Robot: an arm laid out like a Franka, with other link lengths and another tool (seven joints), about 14 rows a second.
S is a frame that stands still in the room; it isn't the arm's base.
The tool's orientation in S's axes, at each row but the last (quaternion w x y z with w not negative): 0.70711 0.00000 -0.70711 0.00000; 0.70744 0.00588 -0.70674 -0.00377; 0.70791 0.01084 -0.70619 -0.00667; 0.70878 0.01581 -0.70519 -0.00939; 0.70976 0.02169 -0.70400 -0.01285; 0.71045 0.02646 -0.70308 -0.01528; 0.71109 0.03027 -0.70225 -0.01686; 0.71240 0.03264 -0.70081 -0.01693
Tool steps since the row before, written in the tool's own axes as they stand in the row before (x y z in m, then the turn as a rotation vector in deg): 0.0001 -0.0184 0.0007 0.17 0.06 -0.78; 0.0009 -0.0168 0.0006 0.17 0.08 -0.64; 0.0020 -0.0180 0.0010 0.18 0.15 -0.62; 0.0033 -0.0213 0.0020 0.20 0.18 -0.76; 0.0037 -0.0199 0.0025 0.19 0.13 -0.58; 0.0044 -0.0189 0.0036 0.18 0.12 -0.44; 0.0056 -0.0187 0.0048 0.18 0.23 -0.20; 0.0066 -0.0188 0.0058 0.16 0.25 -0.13
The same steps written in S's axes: -0.0007 -0.0184 0.0001 0.78 0.06 0.17; -0.0005 -0.0168 0.0007 0.64 0.08 0.17; -0.0009 -0.0180 0.0016 0.62 0.15 0.18; -0.0018 -0.0214 0.0025 0.76 0.18 0.20; -0.0022 -0.0201 0.0027 0.58 0.13 0.19; -0.0033 -0.0192 0.0033 0.44 0.12 0.18; -0.0044 -0.0191 0.0044 0.20 0.22 0.19; -0.0053 -0.0193 0.0054 0.13 0.24 0.18
